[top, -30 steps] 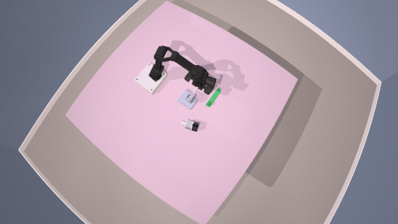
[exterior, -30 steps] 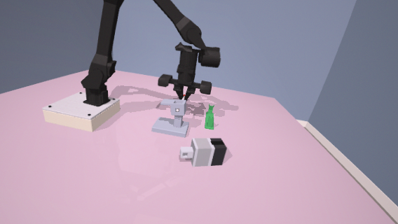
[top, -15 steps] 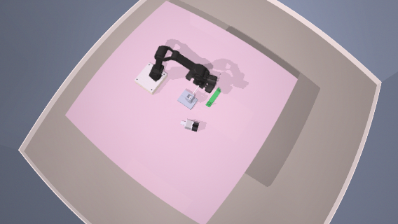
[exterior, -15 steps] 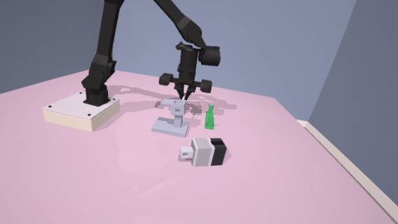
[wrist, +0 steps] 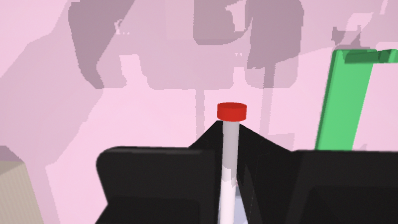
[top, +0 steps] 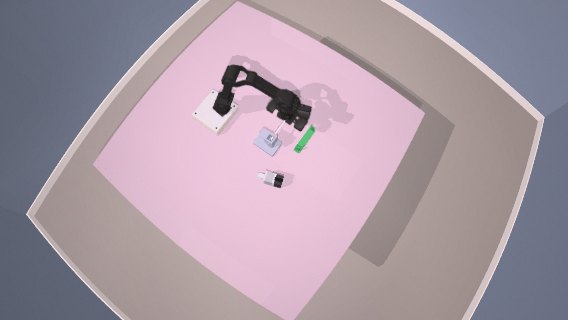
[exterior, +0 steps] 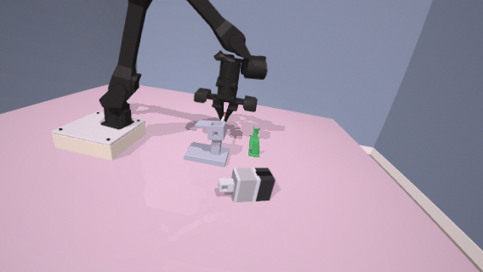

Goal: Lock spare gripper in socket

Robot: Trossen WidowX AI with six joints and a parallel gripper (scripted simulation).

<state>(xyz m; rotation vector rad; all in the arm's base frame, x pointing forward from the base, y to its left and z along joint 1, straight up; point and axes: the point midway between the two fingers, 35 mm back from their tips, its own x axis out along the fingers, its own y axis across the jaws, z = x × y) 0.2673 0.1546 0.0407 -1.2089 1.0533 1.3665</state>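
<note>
My gripper tip is now 110 mm short of the green see-through block and 30 mm above it. Round my gripper tip: mount socket (130 mm to the right, 10 mm ahead); then spare gripper (250 mm to the right, 130 mm ahead, 20 mm below).
</note>
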